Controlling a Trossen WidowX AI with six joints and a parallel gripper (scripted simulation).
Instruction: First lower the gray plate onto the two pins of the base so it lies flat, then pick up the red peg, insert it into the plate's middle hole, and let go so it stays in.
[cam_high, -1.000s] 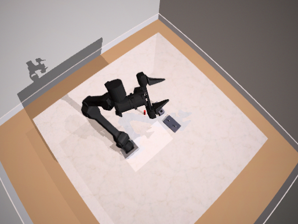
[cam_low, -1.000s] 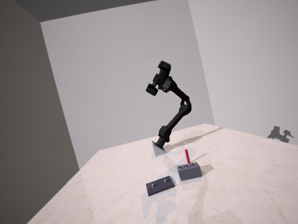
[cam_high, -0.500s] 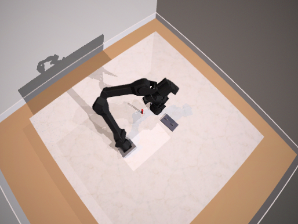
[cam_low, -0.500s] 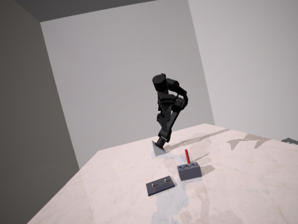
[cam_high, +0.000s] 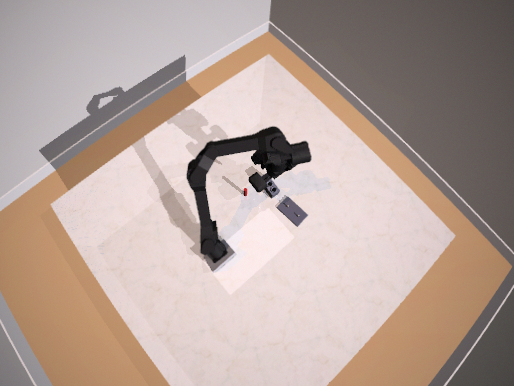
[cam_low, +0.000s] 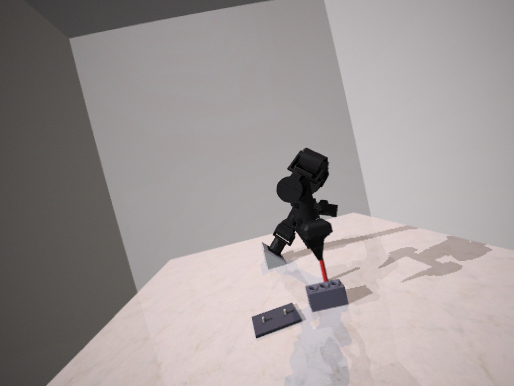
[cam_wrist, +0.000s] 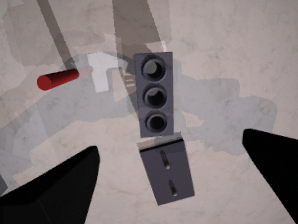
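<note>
Right now the gray plate is 11 cm below my gripper tip and 1 cm to the left of it. From my gripper tip the other things lie so: red peg (10 cm below, 10 cm behind, 4 cm to the left); then dark base (14 cm to the right, 13 cm below, 1 cm ahead).
</note>
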